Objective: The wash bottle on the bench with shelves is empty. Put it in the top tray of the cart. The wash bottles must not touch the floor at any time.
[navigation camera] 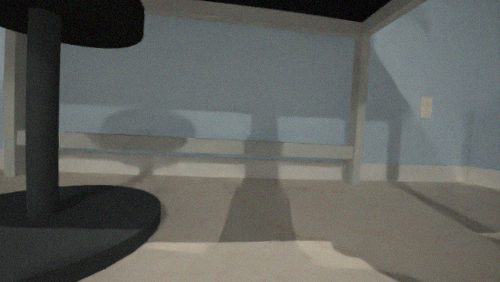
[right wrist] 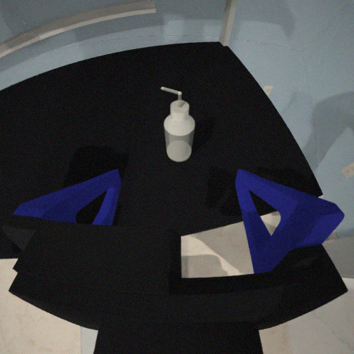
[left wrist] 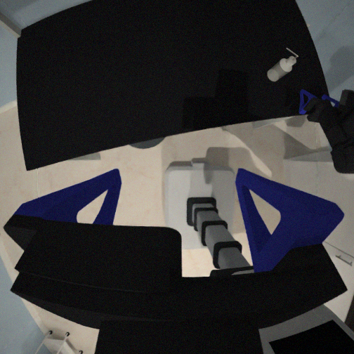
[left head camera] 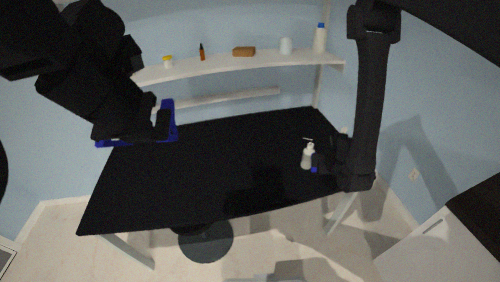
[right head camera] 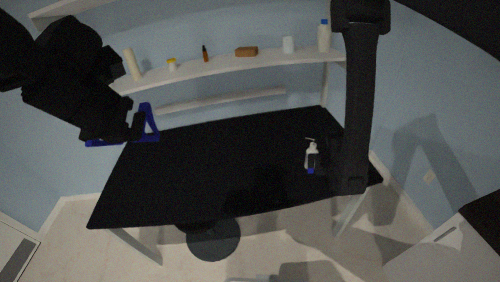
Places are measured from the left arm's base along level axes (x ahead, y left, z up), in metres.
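Where they show: left gripper, between the fingertips: (left head camera: 154,139) (right head camera: 140,139); right gripper, between the fingertips: (left head camera: 323,156).
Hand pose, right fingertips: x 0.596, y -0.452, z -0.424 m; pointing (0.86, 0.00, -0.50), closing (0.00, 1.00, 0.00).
Observation:
Each offset is from my right fingertips to the top centre of the thing. Level surfaces: height alone.
The whitish wash bottle @[dx +0.172, dy +0.002, dz -0.050 m] (left head camera: 307,159) (right head camera: 312,148) (left wrist: 280,69) (right wrist: 179,136) stands upright on the black bench top @[dz -0.224 m] (left head camera: 215,165) (right wrist: 80,110), toward its right end, its thin spout pointing left in the right wrist view. My right gripper (right wrist: 177,175) (left wrist: 312,92) is open and low over the bench. In its wrist view the bottle appears beyond the gap between the fingertips, apart from both. In the right head camera one finger covers the bottle's lower part. My left gripper (left wrist: 178,174) is open and empty, high at the left, away from the bottle. I cannot identify the cart.
A wall shelf (left head camera: 220,66) above the bench holds a brown block @[dx +0.570, dy +0.297, dz +0.273 m] (left head camera: 244,51), an amber bottle @[dx +0.528, dy +0.521, dz +0.325 m] (left head camera: 202,53) and a blue-capped bottle @[dx +0.621, dy -0.139, dz +0.411 m] (left head camera: 320,41). A stool (left head camera: 206,245) (navigation camera: 42,125) stands under the front edge. A white cabinet (left head camera: 425,250) is at lower right. A white rodded frame shows in the left wrist view.

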